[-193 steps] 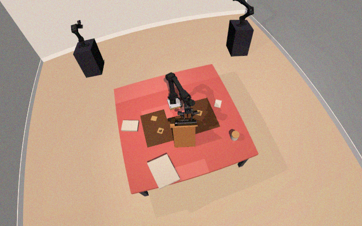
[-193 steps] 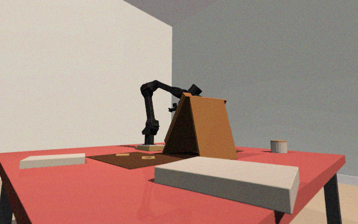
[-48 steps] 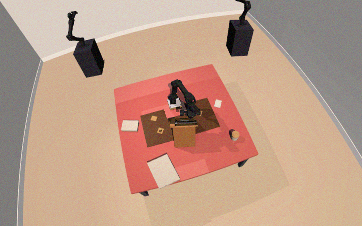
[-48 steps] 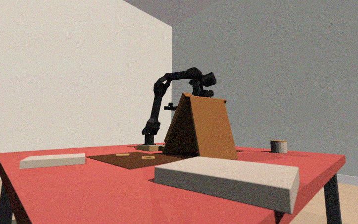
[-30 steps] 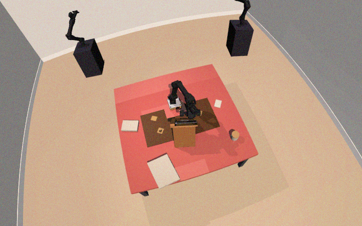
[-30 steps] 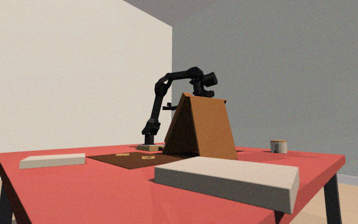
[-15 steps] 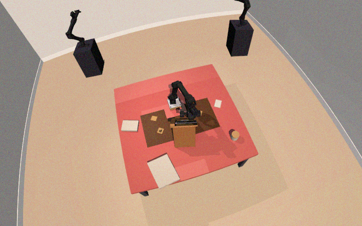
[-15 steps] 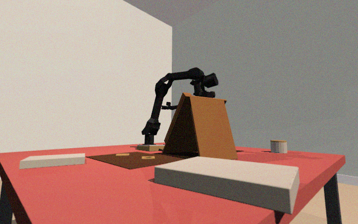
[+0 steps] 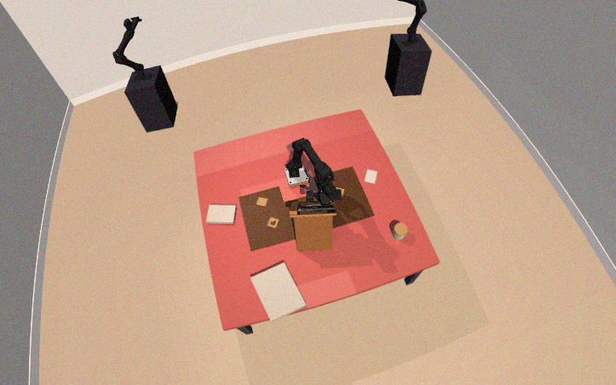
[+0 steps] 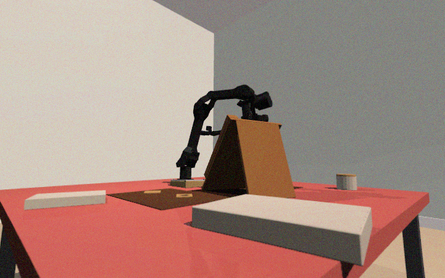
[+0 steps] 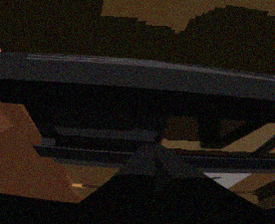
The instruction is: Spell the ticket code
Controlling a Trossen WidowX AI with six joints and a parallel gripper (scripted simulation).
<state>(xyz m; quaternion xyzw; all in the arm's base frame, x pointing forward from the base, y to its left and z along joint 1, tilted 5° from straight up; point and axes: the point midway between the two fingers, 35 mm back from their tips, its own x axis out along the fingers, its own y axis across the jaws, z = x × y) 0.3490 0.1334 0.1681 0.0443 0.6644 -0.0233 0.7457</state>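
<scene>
Right now the tan letter tile is 30 mm to the right of my gripper tip, 10 mm below it and 10 mm ahead of it. The rest, counted from my gripper tip: large white slab 410 mm ahead, 310 mm to the right, 160 mm below; then flat white block 620 mm to the right, 170 mm below, 120 mm behind; then dark brown mat 180 mm below, 140 mm behind, 110 mm to the right.
</scene>
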